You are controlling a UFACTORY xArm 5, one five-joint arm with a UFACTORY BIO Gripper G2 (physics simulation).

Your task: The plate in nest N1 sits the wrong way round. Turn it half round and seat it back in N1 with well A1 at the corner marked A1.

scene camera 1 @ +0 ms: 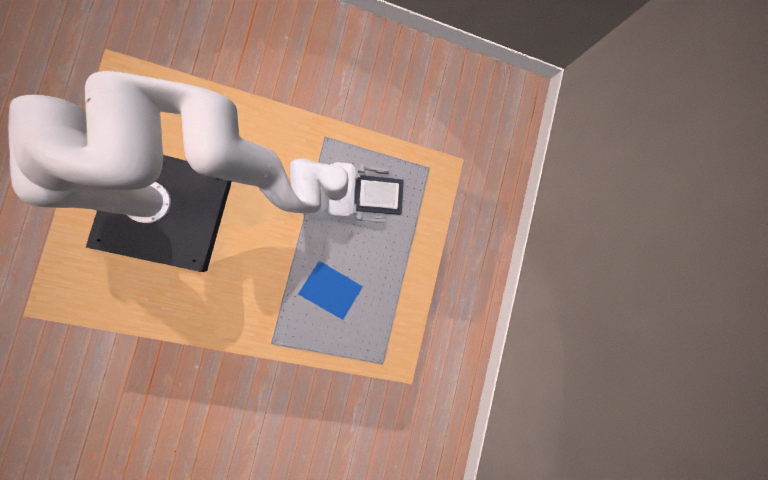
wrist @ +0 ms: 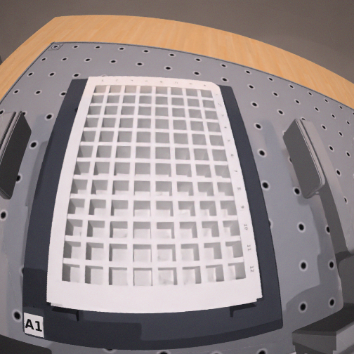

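The white multi-well plate (scene camera 1: pixel 378 194) (wrist: pixel 141 294) lies in the dark nest N1 (scene camera 1: pixel 399 198) (wrist: pixel 265 250). In the wrist view its numbers run down the right long side, 12 nearest the bottom, and small marks run along the top edge. The nest's A1 label (wrist: pixel 34 325) is at the lower left, diagonally opposite the plate's number 1 end at the upper right. My gripper (scene camera 1: pixel 372 194) (wrist: pixel 160 157) is open and empty. Its fingers stand wide on both long sides of the plate and nest, apart from the plate. The fingers' height over the board is hard to tell.
The nest stands on a grey perforated board (scene camera 1: pixel 362 243) (wrist: pixel 295 245) on the wooden table (scene camera 1: pixel 436 226) (wrist: pixel 150 27). A blue rectangle (scene camera 1: pixel 330 289) lies at an angle on the board, apart from the nest. The arm's black base plate (scene camera 1: pixel 186 226) is at the left.
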